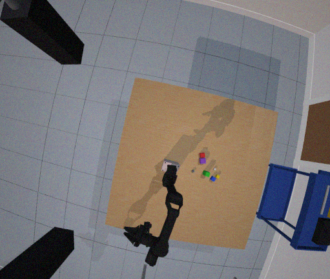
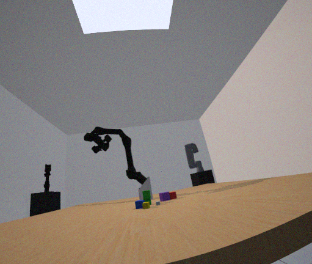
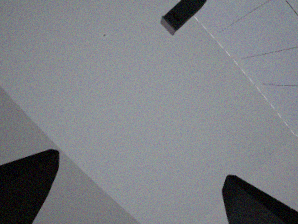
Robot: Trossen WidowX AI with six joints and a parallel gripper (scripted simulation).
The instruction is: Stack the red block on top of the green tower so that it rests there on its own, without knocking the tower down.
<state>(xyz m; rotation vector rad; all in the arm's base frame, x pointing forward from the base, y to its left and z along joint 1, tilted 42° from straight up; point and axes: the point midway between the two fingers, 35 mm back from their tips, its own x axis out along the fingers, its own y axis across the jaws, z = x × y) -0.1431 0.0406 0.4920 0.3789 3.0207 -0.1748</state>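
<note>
Right now the red block is 49 cm ahead of my gripper tip, 46 cm below it and 39 cm to the left of it. The rest, counted from my gripper tip: blue block: 60 cm ahead, 47 cm below, 20 cm to the left; small grey cube: 47 cm below, 43 cm ahead, 25 cm to the left; purple block: 49 cm ahead, 46 cm below, 34 cm to the left.
</note>
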